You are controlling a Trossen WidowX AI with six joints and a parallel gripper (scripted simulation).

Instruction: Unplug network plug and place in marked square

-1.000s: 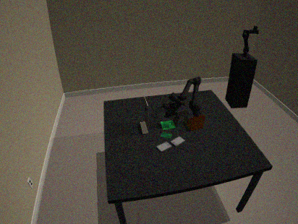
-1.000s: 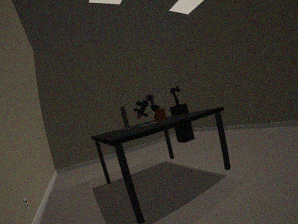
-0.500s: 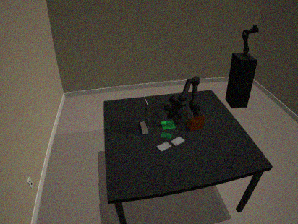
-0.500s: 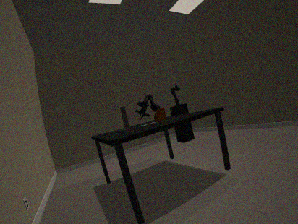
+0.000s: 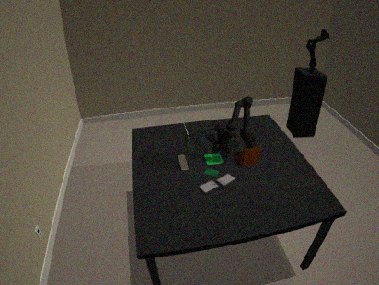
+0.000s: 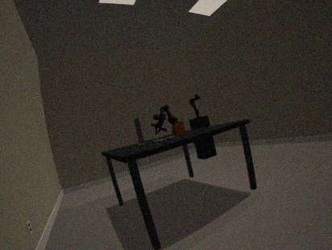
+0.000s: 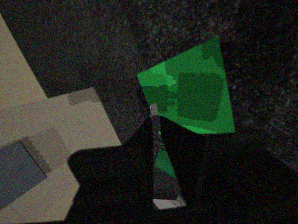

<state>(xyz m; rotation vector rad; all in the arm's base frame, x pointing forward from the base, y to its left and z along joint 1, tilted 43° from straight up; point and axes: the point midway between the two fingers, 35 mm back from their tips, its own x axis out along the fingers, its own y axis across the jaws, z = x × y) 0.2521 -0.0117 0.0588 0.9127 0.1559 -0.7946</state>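
My gripper tip is 10 mm past the green marked square and 70 mm above it. Round my gripper tip: upright panel (200 mm ahead, 30 mm to the left, 60 mm above).
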